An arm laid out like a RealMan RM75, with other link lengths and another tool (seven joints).
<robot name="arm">
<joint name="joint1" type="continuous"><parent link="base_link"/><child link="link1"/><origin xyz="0 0 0.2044" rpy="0 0 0"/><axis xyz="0 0 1"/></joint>
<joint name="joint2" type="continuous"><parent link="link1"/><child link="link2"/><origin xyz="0 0 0" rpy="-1.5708 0 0"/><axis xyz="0 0 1"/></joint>
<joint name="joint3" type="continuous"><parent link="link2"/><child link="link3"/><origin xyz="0 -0.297 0" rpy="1.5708 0 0"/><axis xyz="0 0 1"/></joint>
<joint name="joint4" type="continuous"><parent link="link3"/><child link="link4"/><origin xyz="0 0 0" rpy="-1.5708 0 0"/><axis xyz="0 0 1"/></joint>
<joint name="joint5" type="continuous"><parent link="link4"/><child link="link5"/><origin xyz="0 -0.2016 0" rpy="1.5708 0 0"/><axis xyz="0 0 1"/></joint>
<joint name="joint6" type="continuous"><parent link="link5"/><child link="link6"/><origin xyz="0 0 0" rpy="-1.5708 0 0"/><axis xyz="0 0 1"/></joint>
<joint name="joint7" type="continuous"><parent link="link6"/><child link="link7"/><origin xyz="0 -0.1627 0" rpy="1.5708 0 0"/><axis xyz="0 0 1"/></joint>
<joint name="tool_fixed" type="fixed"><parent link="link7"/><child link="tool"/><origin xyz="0.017 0.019 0.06" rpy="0 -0.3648 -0.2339"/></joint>
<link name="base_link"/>
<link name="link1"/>
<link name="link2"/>
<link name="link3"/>
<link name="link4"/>
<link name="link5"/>
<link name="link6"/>
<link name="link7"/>
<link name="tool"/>
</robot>
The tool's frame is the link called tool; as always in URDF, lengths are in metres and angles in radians. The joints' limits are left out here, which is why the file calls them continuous.
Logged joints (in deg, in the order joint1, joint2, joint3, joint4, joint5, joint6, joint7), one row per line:
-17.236, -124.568, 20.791, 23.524, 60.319, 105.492, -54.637
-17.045, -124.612, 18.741, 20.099, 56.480, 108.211, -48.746
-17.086, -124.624, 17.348, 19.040, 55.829, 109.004, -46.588
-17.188, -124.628, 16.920, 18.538, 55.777, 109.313, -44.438
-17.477, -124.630, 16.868, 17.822, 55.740, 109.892, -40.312
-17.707, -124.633, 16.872, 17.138, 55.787, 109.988, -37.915
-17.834, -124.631, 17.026, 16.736, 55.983, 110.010, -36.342
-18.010, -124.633, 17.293, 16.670, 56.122, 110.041, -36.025
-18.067, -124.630, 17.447, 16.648, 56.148, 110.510, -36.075
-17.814, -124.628, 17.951, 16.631, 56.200, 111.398, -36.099
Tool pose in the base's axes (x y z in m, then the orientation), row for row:
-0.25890, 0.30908, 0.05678, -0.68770, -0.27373, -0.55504, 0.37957
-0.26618, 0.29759, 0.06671, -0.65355, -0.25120, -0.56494, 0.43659
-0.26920, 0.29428, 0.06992, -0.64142, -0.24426, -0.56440, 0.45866
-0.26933, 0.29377, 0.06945, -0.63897, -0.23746, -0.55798, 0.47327
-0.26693, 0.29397, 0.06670, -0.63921, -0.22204, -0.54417, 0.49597
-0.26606, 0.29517, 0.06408, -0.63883, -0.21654, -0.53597, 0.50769
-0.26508, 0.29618, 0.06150, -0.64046, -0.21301, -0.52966, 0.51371
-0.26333, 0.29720, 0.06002, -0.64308, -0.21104, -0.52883, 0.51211
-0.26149, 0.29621, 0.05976, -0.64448, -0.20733, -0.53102, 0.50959
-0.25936, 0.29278, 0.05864, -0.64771, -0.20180, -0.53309, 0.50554
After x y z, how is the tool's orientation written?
As a quaternion, x y z w.
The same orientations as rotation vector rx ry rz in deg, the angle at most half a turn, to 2 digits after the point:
-100.64, -40.06, -81.22
-93.15, -35.80, -80.52
-90.52, -34.47, -79.65
-89.59, -33.29, -78.23
-88.73, -30.82, -75.54
-88.22, -29.90, -74.02
-88.22, -29.34, -72.96
-88.64, -29.09, -72.89
-88.93, -28.61, -73.27
-89.53, -27.89, -73.69

